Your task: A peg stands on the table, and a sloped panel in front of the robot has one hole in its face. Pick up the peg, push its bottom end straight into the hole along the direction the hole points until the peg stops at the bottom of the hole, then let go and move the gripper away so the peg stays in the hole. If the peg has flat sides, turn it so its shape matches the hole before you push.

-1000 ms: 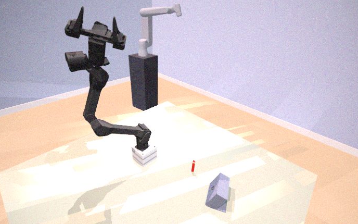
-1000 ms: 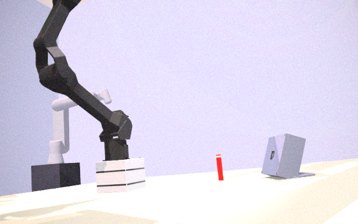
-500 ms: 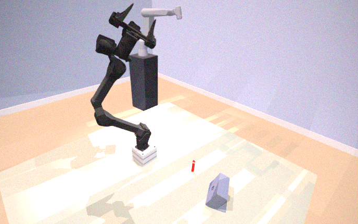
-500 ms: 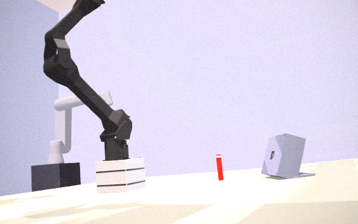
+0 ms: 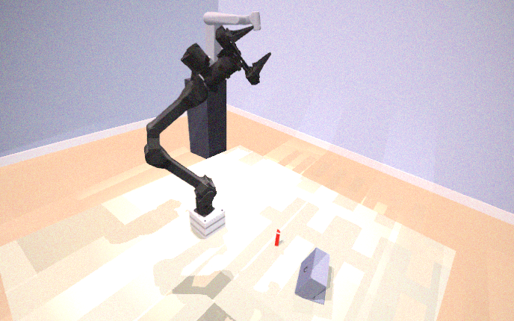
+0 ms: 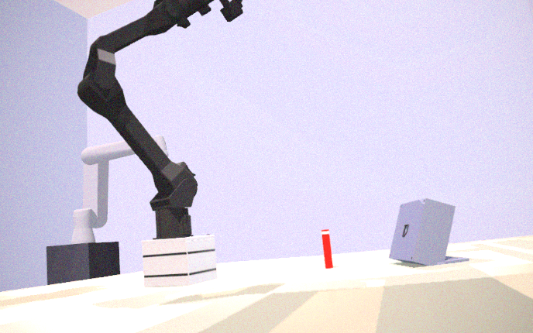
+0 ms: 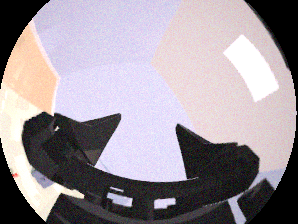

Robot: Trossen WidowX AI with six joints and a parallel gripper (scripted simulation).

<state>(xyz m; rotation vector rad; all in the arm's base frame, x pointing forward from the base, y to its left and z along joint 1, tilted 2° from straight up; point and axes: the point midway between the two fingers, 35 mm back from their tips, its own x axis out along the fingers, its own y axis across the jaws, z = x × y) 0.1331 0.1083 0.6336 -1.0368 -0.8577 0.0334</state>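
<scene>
Right now my gripper tip is 69 cm above the red peg, 13 cm short of it and 1 cm to the left of it. Round my gripper tip: grey sloped panel: 69 cm below, 32 cm ahead, 9 cm to the right.
</scene>
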